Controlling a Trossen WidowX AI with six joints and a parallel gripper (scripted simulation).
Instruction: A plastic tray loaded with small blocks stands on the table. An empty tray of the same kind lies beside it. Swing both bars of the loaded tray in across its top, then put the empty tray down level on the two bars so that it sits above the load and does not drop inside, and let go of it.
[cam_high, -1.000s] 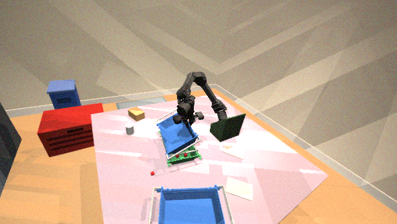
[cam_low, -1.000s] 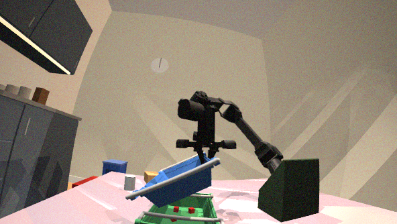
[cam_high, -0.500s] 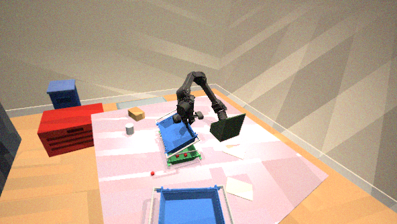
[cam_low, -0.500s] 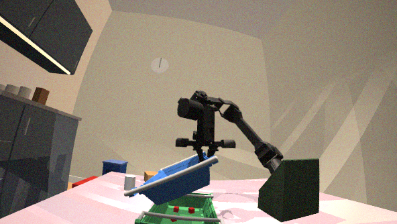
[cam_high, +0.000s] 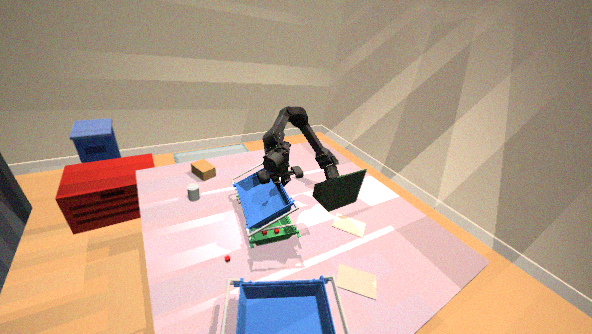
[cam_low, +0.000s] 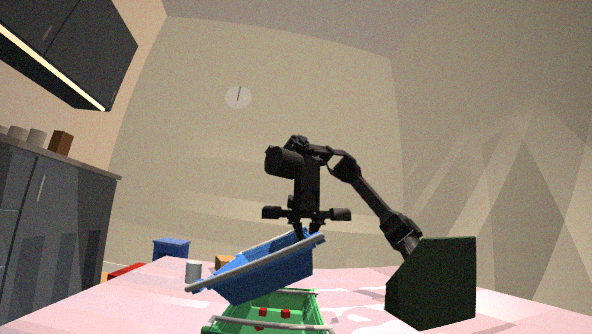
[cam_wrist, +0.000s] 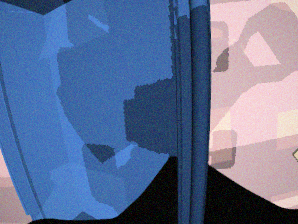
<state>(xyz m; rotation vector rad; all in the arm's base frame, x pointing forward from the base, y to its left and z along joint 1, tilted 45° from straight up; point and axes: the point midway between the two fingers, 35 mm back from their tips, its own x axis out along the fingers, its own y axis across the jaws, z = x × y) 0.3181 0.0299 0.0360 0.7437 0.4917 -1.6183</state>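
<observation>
Right now my gripper tip is 8 cm short of the blue tray, 2 cm to the left of it and 1 cm above it. Also, from my gripper tip: red block 27 cm ahead, 11 cm to the left, 17 cm below; then brown block 19 cm ahead, 50 cm to the right, 15 cm below.
</observation>
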